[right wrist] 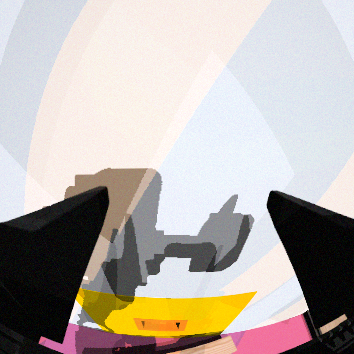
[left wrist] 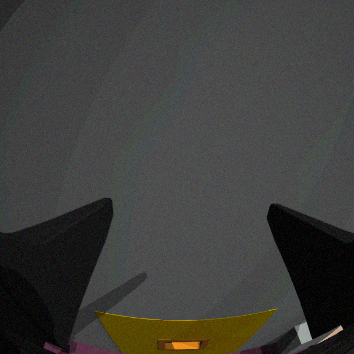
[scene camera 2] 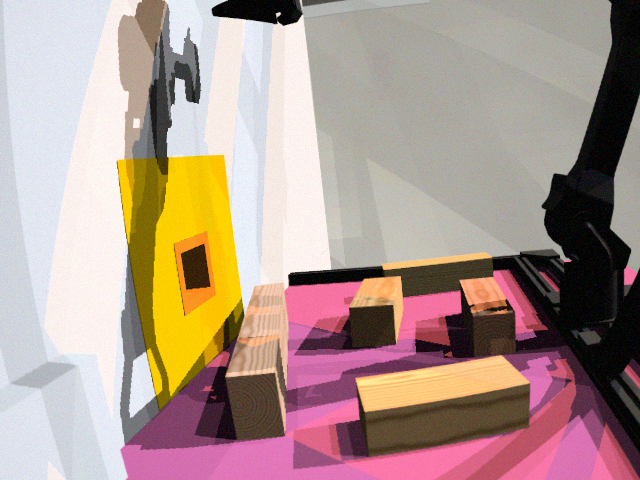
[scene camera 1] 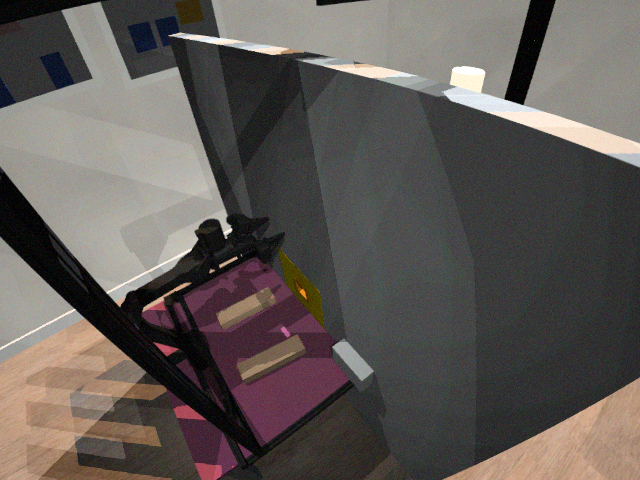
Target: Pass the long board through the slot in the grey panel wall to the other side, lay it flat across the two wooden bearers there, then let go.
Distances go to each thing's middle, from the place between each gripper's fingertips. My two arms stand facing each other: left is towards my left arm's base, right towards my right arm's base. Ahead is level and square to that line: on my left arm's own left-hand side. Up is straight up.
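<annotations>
Slot [scene camera 2: 193,260]: 30 cm below my right hand, 2 cm behind it, 5 cm to the left of it. Grey block [scene camera 2: 62,417]: 36 cm below my right hand, 6 cm to the left of it, 34 cm behind it.
My left gripper: 320 mm above the slot, 20 mm past it, 60 mm to the left of it. Grey block: 380 mm below my left hand, 50 mm to the right of it, 340 mm behind it.
</annotations>
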